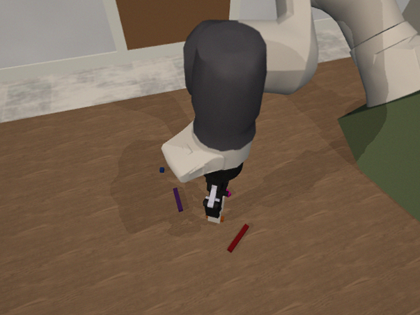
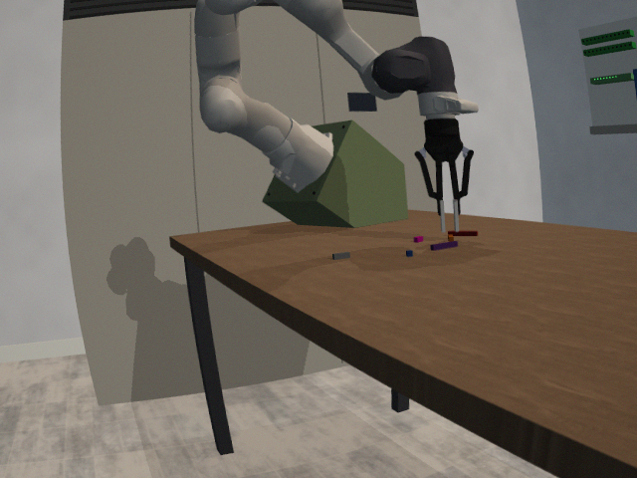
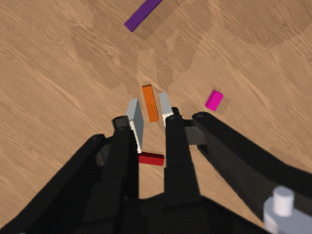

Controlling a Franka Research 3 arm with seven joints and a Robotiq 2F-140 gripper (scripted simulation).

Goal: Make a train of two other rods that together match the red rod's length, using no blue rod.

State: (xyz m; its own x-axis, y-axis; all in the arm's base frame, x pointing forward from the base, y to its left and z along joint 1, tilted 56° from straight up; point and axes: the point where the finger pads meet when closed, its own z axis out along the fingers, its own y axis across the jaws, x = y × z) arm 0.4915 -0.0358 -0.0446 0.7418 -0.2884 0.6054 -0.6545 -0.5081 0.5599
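The orange rod lies 50 mm below my hand. From my hand the other things lie so: red rod 60 mm to the left, 50 mm below, 20 mm behind; then purple rod 80 mm to the right, 60 mm ahead, 50 mm below; then magenta rod 50 mm below, 50 mm behind, 40 mm to the right.
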